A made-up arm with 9 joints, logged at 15 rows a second.
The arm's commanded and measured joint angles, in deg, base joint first. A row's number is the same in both.
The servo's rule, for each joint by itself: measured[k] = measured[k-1] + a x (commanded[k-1-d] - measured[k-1]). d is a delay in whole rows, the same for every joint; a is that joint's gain. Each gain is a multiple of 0.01, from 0.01 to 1. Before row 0 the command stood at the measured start. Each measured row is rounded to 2 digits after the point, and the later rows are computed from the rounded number. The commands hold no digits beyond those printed.
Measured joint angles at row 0: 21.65, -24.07, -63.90, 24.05, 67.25, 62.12, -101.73, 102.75, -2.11
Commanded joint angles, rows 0 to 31: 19.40, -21.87, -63.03, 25.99, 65.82, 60.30, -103.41, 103.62, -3.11; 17.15, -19.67, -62.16, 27.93, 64.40, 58.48, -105.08, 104.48, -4.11; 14.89, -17.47, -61.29, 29.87, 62.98, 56.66, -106.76, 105.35, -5.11; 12.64, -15.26, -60.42, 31.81, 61.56, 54.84, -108.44, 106.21, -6.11; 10.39, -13.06, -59.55, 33.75, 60.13, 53.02, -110.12, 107.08, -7.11; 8.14, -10.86, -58.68, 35.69, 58.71, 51.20, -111.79, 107.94, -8.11; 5.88, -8.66, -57.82, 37.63, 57.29, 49.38, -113.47, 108.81, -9.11; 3.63, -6.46, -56.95, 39.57, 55.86, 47.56, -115.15, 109.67, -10.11; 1.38, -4.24, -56.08, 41.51, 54.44, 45.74, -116.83, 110.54, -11.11; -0.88, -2.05, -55.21, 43.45, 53.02, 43.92, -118.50, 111.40, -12.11; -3.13, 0.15, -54.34, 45.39, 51.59, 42.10, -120.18, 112.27, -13.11; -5.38, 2.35, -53.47, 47.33, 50.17, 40.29, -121.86, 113.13, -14.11; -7.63, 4.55, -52.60, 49.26, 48.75, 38.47, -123.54, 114.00, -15.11; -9.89, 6.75, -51.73, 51.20, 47.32, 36.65, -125.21, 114.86, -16.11; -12.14, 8.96, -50.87, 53.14, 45.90, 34.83, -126.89, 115.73, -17.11; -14.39, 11.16, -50.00, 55.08, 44.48, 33.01, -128.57, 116.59, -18.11; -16.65, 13.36, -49.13, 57.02, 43.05, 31.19, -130.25, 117.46, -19.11; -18.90, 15.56, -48.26, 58.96, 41.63, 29.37, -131.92, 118.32, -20.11; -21.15, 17.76, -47.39, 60.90, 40.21, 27.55, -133.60, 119.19, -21.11; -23.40, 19.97, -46.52, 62.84, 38.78, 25.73, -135.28, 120.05, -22.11; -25.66, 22.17, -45.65, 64.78, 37.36, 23.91, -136.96, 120.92, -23.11; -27.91, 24.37, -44.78, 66.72, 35.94, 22.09, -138.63, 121.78, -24.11; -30.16, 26.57, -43.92, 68.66, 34.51, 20.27, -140.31, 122.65, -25.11; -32.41, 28.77, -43.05, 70.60, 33.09, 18.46, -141.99, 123.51, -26.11; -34.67, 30.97, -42.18, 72.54, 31.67, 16.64, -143.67, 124.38, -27.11; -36.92, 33.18, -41.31, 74.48, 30.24, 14.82, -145.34, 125.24, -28.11; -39.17, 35.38, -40.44, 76.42, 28.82, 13.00, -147.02, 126.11, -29.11; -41.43, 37.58, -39.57, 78.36, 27.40, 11.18, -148.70, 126.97, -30.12; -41.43, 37.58, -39.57, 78.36, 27.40, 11.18, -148.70, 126.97, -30.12; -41.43, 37.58, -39.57, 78.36, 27.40, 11.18, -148.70, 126.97, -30.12; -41.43, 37.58, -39.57, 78.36, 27.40, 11.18, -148.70, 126.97, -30.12; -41.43, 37.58, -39.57, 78.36, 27.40, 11.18, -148.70, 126.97, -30.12
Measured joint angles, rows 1 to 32: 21.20, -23.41, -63.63, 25.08, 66.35, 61.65, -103.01, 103.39, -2.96; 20.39, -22.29, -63.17, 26.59, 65.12, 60.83, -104.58, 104.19, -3.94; 19.29, -20.84, -62.59, 28.33, 63.77, 59.75, -106.24, 105.04, -4.93; 17.96, -19.17, -61.92, 30.17, 62.38, 58.47, -107.91, 105.89, -5.93; 16.45, -17.34, -61.19, 32.07, 60.96, 57.05, -109.59, 106.76, -6.93; 14.79, -15.40, -60.41, 33.99, 59.54, 55.53, -111.26, 107.62, -7.93; 13.01, -13.38, -59.61, 35.92, 58.12, 53.93, -112.94, 108.49, -8.93; 11.13, -11.30, -58.79, 37.85, 56.70, 52.27, -114.62, 109.35, -9.93; 9.18, -9.18, -57.95, 39.79, 55.28, 50.57, -116.30, 110.22, -10.93; 7.17, -7.04, -57.10, 41.73, 53.86, 48.84, -117.97, 111.08, -11.93; 5.11, -4.88, -56.24, 43.67, 52.43, 47.09, -119.65, 111.95, -12.93; 3.01, -2.71, -55.38, 45.61, 51.01, 45.32, -121.33, 112.81, -13.93; 0.88, -0.53, -54.52, 47.54, 49.59, 43.54, -123.01, 113.68, -14.93; -1.27, 1.65, -53.66, 49.48, 48.16, 41.75, -124.68, 114.54, -15.93; -3.44, 3.84, -52.80, 51.42, 46.74, 39.95, -126.36, 115.41, -16.93; -5.63, 6.04, -51.93, 53.36, 45.32, 38.15, -128.04, 116.27, -17.93; -7.83, 8.24, -51.06, 55.30, 43.89, 36.34, -129.72, 117.14, -18.93; -10.04, 10.44, -50.19, 57.24, 42.47, 34.53, -131.39, 118.00, -19.93; -12.26, 12.64, -49.32, 59.18, 41.05, 32.72, -133.07, 118.87, -20.93; -14.49, 14.84, -48.45, 61.12, 39.62, 30.90, -134.75, 119.73, -21.93; -16.72, 17.04, -47.58, 63.06, 38.20, 29.08, -136.43, 120.60, -22.93; -18.96, 19.24, -46.71, 65.00, 36.78, 27.26, -138.10, 121.46, -23.93; -21.20, 21.44, -45.85, 66.94, 35.35, 25.44, -139.78, 122.33, -24.93; -23.44, 23.64, -44.98, 68.88, 33.93, 23.63, -141.46, 123.19, -25.93; -25.69, 25.84, -44.11, 70.82, 32.51, 21.81, -143.14, 124.06, -26.93; -27.94, 28.04, -43.24, 72.76, 31.08, 19.99, -144.81, 124.92, -27.93; -30.19, 30.24, -42.37, 74.70, 29.66, 18.17, -146.49, 125.79, -28.93; -32.44, 32.44, -41.50, 76.64, 28.24, 16.35, -148.17, 126.65, -29.94; -34.24, 33.98, -40.90, 77.55, 27.71, 15.01, -148.57, 126.88, -30.09; -35.68, 35.06, -40.49, 77.98, 27.51, 14.01, -148.67, 126.95, -30.12; -36.83, 35.82, -40.20, 78.18, 27.44, 13.27, -148.69, 126.96, -30.12; -37.75, 36.35, -40.00, 78.28, 27.41, 12.73, -148.70, 126.97, -30.12
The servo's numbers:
d 0
a 0.20 0.30 0.31 0.53 0.63 0.26 0.76 0.73 0.85

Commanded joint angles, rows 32 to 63: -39.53, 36.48, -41.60, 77.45, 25.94, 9.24, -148.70, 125.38, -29.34; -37.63, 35.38, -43.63, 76.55, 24.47, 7.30, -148.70, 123.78, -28.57; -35.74, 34.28, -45.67, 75.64, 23.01, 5.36, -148.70, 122.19, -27.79; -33.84, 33.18, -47.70, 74.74, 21.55, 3.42, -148.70, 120.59, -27.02; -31.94, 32.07, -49.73, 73.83, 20.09, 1.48, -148.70, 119.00, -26.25; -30.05, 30.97, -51.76, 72.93, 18.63, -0.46, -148.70, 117.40, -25.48; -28.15, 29.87, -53.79, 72.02, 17.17, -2.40, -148.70, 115.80, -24.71; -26.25, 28.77, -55.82, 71.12, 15.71, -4.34, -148.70, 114.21, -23.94; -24.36, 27.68, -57.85, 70.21, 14.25, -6.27, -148.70, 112.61, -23.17; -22.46, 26.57, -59.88, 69.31, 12.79, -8.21, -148.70, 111.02, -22.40; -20.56, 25.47, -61.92, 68.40, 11.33, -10.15, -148.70, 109.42, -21.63; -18.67, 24.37, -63.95, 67.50, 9.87, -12.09, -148.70, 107.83, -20.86; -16.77, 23.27, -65.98, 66.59, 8.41, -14.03, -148.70, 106.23, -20.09; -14.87, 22.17, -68.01, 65.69, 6.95, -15.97, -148.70, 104.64, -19.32; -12.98, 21.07, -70.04, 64.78, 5.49, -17.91, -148.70, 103.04, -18.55; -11.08, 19.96, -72.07, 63.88, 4.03, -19.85, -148.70, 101.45, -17.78; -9.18, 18.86, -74.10, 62.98, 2.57, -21.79, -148.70, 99.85, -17.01; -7.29, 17.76, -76.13, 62.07, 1.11, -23.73, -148.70, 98.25, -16.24; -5.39, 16.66, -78.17, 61.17, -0.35, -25.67, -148.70, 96.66, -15.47; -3.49, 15.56, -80.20, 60.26, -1.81, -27.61, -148.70, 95.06, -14.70; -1.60, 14.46, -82.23, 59.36, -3.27, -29.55, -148.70, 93.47, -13.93; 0.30, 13.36, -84.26, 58.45, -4.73, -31.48, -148.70, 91.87, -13.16; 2.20, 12.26, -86.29, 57.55, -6.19, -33.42, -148.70, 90.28, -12.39; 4.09, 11.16, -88.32, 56.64, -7.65, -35.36, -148.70, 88.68, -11.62; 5.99, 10.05, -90.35, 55.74, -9.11, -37.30, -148.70, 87.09, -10.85; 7.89, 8.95, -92.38, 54.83, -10.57, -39.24, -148.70, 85.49, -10.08; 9.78, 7.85, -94.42, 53.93, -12.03, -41.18, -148.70, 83.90, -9.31; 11.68, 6.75, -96.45, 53.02, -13.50, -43.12, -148.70, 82.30, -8.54; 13.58, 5.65, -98.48, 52.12, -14.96, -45.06, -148.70, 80.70, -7.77; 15.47, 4.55, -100.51, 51.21, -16.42, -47.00, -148.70, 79.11, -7.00; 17.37, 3.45, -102.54, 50.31, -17.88, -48.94, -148.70, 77.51, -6.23; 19.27, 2.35, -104.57, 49.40, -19.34, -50.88, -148.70, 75.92, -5.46
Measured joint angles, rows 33 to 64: -38.11, 36.39, -40.50, 77.84, 26.48, 11.82, -148.70, 125.81, -29.46; -38.01, 36.09, -41.47, 77.16, 25.21, 10.64, -148.70, 124.33, -28.70; -37.56, 35.55, -42.77, 76.35, 23.82, 9.27, -148.70, 122.77, -27.93; -36.82, 34.84, -44.30, 75.50, 22.39, 7.75, -148.70, 121.18, -27.16; -35.84, 34.01, -45.98, 74.61, 20.94, 6.12, -148.70, 119.59, -26.39; -34.68, 33.10, -47.77, 73.72, 19.48, 4.41, -148.70, 117.99, -25.62; -33.37, 32.13, -49.64, 72.82, 18.02, 2.64, -148.70, 116.39, -24.85; -31.95, 31.12, -51.56, 71.92, 16.56, 0.83, -148.70, 114.80, -24.08; -30.43, 30.09, -53.51, 71.01, 15.10, -1.02, -148.70, 113.20, -23.31; -28.84, 29.03, -55.48, 70.11, 13.64, -2.89, -148.70, 111.61, -22.54; -27.18, 27.96, -57.48, 69.20, 12.18, -4.78, -148.70, 110.01, -21.77; -25.48, 26.88, -59.49, 68.30, 10.72, -6.68, -148.70, 108.42, -21.00; -23.74, 25.80, -61.50, 67.39, 9.26, -8.59, -148.70, 106.82, -20.23; -21.97, 24.71, -63.52, 66.49, 7.80, -10.51, -148.70, 105.23, -19.46; -20.17, 23.62, -65.54, 65.58, 6.34, -12.43, -148.70, 103.63, -18.69; -18.35, 22.52, -67.56, 64.68, 4.88, -14.36, -148.70, 102.04, -17.92; -16.52, 21.42, -69.59, 63.78, 3.42, -16.29, -148.70, 100.44, -17.15; -14.67, 20.32, -71.62, 62.87, 1.96, -18.22, -148.70, 98.84, -16.38; -12.81, 19.22, -73.65, 61.97, 0.50, -20.16, -148.70, 97.25, -15.61; -10.95, 18.12, -75.68, 61.06, -0.96, -22.10, -148.70, 95.65, -14.84; -9.08, 17.02, -77.71, 60.16, -2.42, -24.04, -148.70, 94.06, -14.07; -7.20, 15.92, -79.74, 59.25, -3.88, -25.97, -148.70, 92.46, -13.30; -5.32, 14.82, -81.77, 58.35, -5.34, -27.91, -148.70, 90.87, -12.53; -3.44, 13.72, -83.80, 57.44, -6.80, -29.85, -148.70, 89.27, -11.76; -1.55, 12.62, -85.83, 56.54, -8.26, -31.79, -148.70, 87.68, -10.99; 0.34, 11.52, -87.86, 55.63, -9.72, -33.73, -148.70, 86.08, -10.22; 2.23, 10.42, -89.89, 54.73, -11.18, -35.67, -148.70, 84.49, -9.45; 4.12, 9.32, -91.92, 53.82, -12.64, -37.61, -148.70, 82.89, -8.68; 6.01, 8.22, -93.95, 52.92, -14.10, -39.55, -148.70, 81.29, -7.91; 7.90, 7.12, -95.98, 52.01, -15.56, -41.49, -148.70, 79.70, -7.14; 9.79, 6.02, -98.01, 51.11, -17.02, -43.43, -148.70, 78.10, -6.37; 11.69, 4.92, -100.04, 50.20, -18.48, -45.37, -148.70, 76.51, -5.60
